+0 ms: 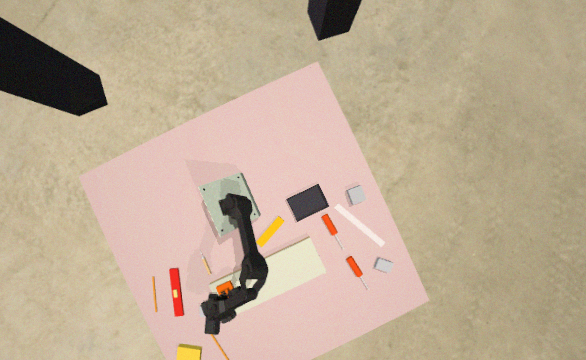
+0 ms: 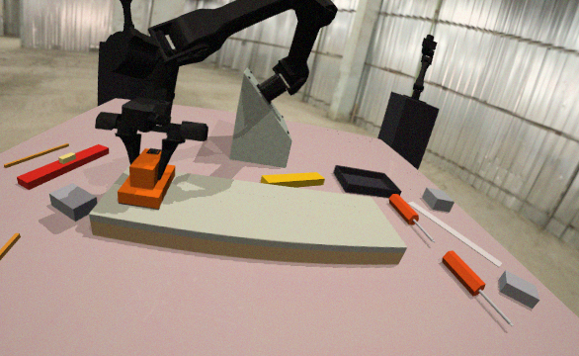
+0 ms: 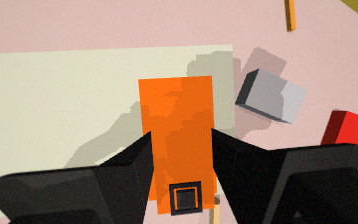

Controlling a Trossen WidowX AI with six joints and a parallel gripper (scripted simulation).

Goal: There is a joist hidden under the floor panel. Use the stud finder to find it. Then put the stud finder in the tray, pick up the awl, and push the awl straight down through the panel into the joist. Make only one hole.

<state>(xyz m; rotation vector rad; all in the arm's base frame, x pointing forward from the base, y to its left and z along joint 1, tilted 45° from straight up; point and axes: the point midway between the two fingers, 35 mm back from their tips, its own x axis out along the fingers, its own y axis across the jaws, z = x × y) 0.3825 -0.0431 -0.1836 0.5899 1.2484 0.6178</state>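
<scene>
Now: gripper tip 290 mm past the dark tray, 480 mm to the right of it and 50 mm above it. From my gripper tip the other things lie so: orange stud finder (20 mm behind, 20 mm above); then red level (90 mm behind, 250 mm to the right, 50 mm below); then awl (200 mm behind, 70 mm to the right, 60 mm below).
</scene>
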